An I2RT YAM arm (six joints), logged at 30 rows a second.
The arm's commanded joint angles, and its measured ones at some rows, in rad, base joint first. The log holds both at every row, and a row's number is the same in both.
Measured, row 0:
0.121 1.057 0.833 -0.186 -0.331 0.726
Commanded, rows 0 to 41:
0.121 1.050 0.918 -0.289 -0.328 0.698
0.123 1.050 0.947 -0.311 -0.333 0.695
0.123 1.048 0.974 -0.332 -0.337 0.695
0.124 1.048 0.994 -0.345 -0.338 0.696
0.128 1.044 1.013 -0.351 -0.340 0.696
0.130 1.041 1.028 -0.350 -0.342 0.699
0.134 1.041 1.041 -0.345 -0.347 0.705
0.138 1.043 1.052 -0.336 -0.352 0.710
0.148 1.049 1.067 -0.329 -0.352 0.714
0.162 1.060 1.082 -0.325 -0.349 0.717
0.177 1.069 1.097 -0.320 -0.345 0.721
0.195 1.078 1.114 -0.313 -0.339 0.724
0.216 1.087 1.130 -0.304 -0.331 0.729
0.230 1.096 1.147 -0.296 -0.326 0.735
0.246 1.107 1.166 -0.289 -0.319 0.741
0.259 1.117 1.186 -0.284 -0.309 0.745
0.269 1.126 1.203 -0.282 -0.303 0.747
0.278 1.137 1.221 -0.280 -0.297 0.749
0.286 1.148 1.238 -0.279 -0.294 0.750
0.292 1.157 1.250 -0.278 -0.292 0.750
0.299 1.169 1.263 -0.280 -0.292 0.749
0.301 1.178 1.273 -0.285 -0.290 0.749
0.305 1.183 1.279 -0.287 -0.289 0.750
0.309 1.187 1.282 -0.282 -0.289 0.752
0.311 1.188 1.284 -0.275 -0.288 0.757
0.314 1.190 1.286 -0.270 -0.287 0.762
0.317 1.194 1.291 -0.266 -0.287 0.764
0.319 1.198 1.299 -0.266 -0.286 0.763
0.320 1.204 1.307 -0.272 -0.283 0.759
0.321 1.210 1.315 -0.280 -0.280 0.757
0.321 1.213 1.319 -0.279 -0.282 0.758
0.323 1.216 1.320 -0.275 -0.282 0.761
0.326 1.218 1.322 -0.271 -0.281 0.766
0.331 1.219 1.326 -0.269 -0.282 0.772
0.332 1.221 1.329 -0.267 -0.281 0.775
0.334 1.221 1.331 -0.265 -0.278 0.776
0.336 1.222 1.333 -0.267 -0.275 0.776
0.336 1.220 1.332 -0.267 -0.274 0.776
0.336 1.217 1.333 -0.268 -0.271 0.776
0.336 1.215 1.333 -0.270 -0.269 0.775
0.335 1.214 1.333 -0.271 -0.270 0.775
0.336 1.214 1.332 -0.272 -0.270 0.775
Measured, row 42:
0.335 1.218 1.322 -0.339 -0.281 0.763
